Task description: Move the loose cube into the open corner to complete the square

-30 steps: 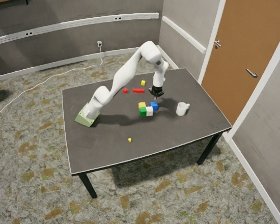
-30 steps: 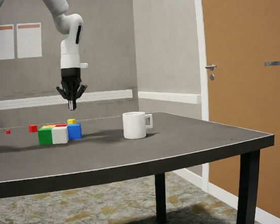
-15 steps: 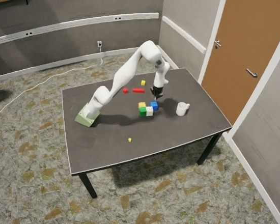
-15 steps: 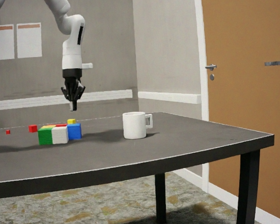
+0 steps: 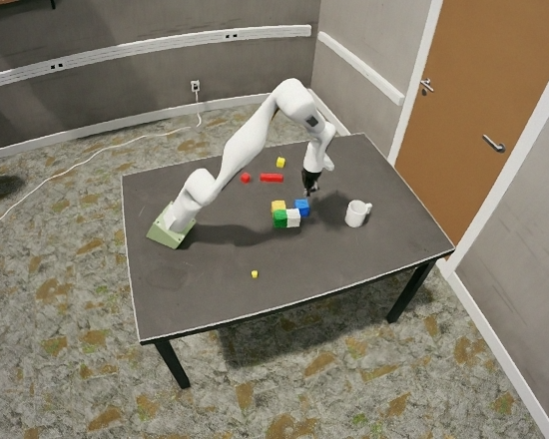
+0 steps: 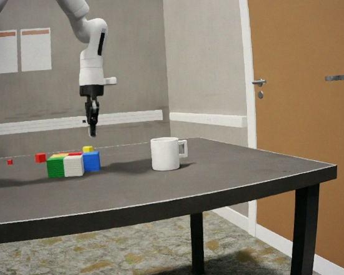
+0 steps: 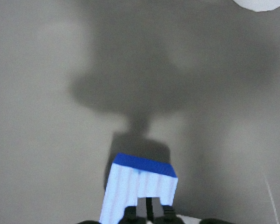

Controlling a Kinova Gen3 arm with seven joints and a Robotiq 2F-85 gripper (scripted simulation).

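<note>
My hand is 1 cm past the blue cube, 1 cm to the right of it and 9 cm above it. From my hand the other things lie so: white mug 17 cm ahead, 15 cm to the right, 8 cm below; tiny yellow cube 35 cm behind, 17 cm to the right, 11 cm below; red bar 1 cm behind, 25 cm to the left, 11 cm below.
</note>
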